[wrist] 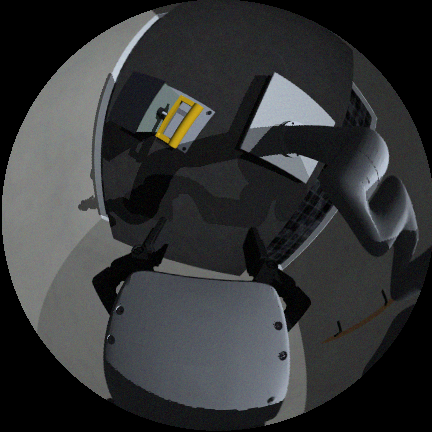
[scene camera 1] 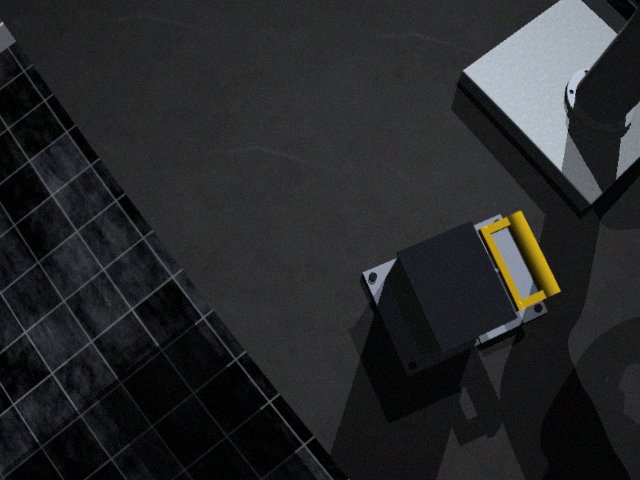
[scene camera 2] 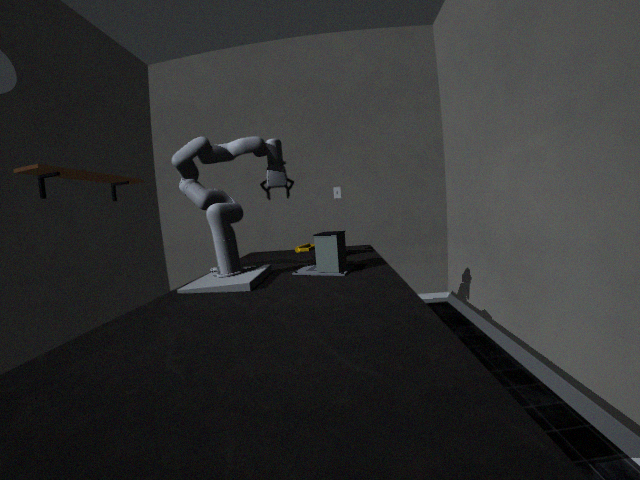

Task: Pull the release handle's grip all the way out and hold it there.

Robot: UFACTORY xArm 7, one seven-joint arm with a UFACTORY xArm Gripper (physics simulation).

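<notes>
The release handle's yellow grip (scene camera 1: pixel 535 252) (scene camera 2: pixel 303 248) (wrist: pixel 186 126) is a rectangular frame with a thick round outer bar. It sticks out of the side of a dark-topped box (scene camera 1: pixel 457 286) (scene camera 2: pixel 327 253) (wrist: pixel 136 102) that faces the arm's base. The box stands on a light grey base plate (scene camera 1: pixel 383 272) (wrist: pixel 204 118) with bolts at its corners. My gripper (scene camera 2: pixel 278 196) (wrist: pixel 207 232) is open and empty. It points down and hangs in the air, well above the height of the grip and apart from it. The gripper does not show in scene camera 1, where its arm casts shadows near the box.
The arm stands on a pale square base block (scene camera 1: pixel 522 98) (scene camera 2: pixel 222 282) (wrist: pixel 275 110) near the box. All of it rests on a dark table (scene camera 1: pixel 232 206) (scene camera 2: pixel 289 372) (wrist: pixel 220 45). A wooden shelf (scene camera 2: pixel 77 174) (wrist: pixel 362 323) is on the wall, and a tiled floor (scene camera 1: pixel 77 310) lies beyond the table edge.
</notes>
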